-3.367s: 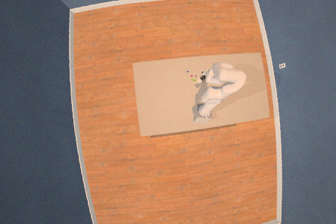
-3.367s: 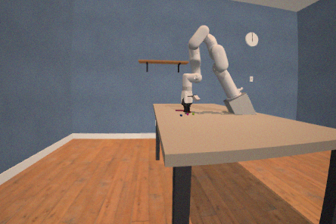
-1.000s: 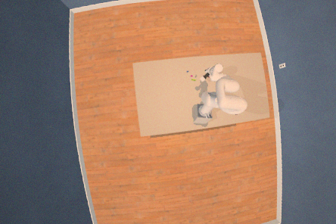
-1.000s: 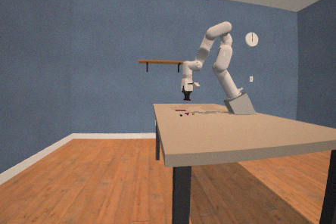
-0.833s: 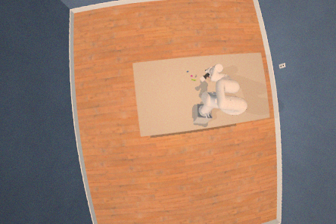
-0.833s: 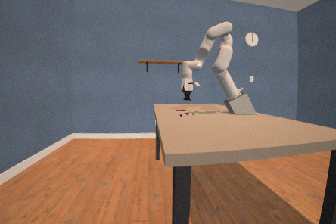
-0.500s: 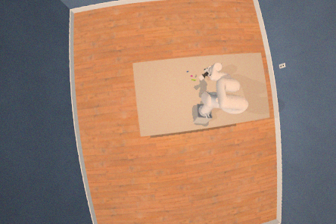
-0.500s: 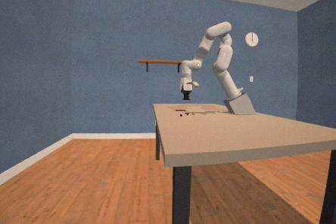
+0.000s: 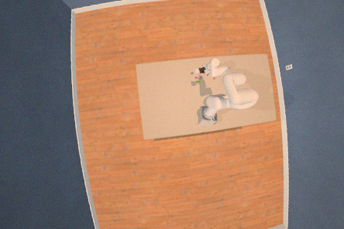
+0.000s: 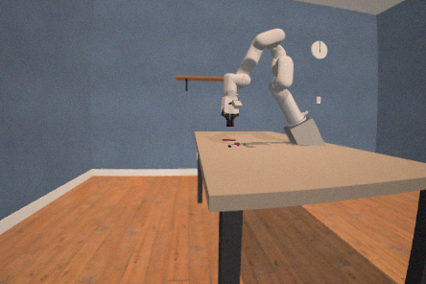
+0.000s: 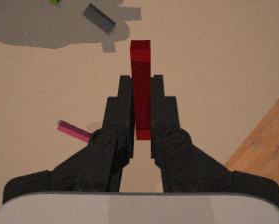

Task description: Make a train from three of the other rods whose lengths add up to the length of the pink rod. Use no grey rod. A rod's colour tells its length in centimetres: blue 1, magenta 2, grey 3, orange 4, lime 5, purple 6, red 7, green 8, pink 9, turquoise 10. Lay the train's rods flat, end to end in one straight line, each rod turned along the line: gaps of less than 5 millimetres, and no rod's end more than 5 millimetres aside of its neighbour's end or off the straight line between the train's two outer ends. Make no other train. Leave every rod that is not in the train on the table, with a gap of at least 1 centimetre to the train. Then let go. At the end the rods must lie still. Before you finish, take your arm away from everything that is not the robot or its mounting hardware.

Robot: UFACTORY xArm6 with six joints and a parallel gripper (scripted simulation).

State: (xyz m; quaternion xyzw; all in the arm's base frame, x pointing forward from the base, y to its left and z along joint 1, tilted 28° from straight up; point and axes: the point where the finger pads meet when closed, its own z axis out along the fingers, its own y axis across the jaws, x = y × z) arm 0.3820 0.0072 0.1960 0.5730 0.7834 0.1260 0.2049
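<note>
Now: the magenta rod 12 cm below my hand, 5 cm to the left of it and 3 cm behind it. Round my hand: red rod (2 cm below); lime rod (12 cm below, 8 cm behind, 4 cm to the left); grey rod (12 cm below, 4 cm behind, 1 cm to the left).
</note>
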